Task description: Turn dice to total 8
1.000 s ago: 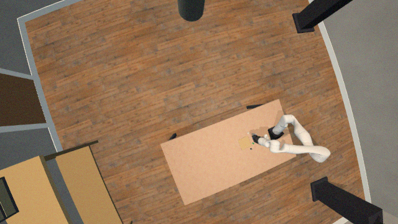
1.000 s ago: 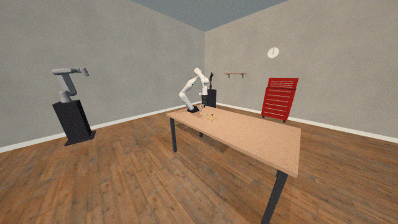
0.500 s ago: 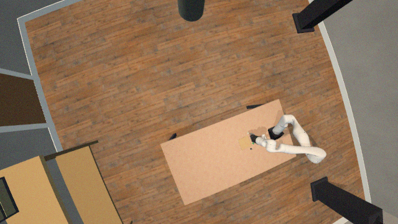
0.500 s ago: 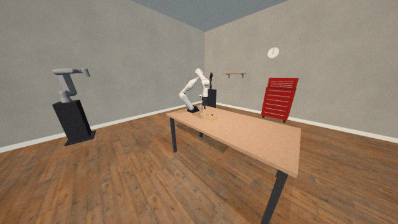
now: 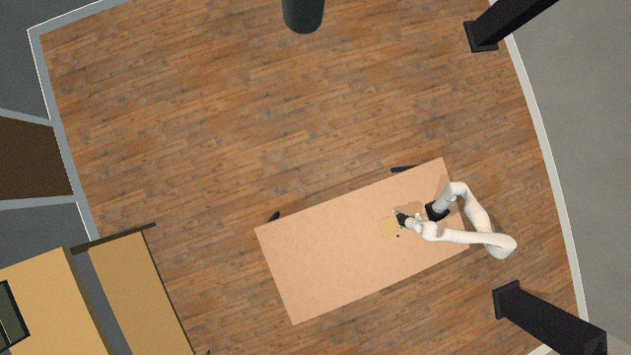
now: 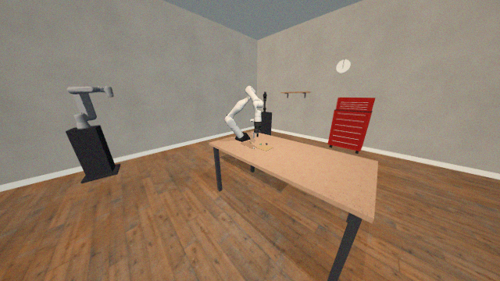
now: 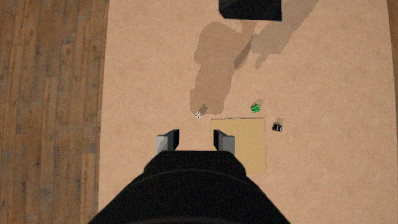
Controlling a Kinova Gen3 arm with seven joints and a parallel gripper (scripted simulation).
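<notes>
My hand is 30 mm past the white die and 150 mm above it. Round my hand: black die: 30 mm behind, 210 mm to the left, 150 mm below; green die: 70 mm behind, 140 mm to the left, 150 mm below; tan mat: 30 mm ahead, 110 mm to the left, 160 mm below.
</notes>
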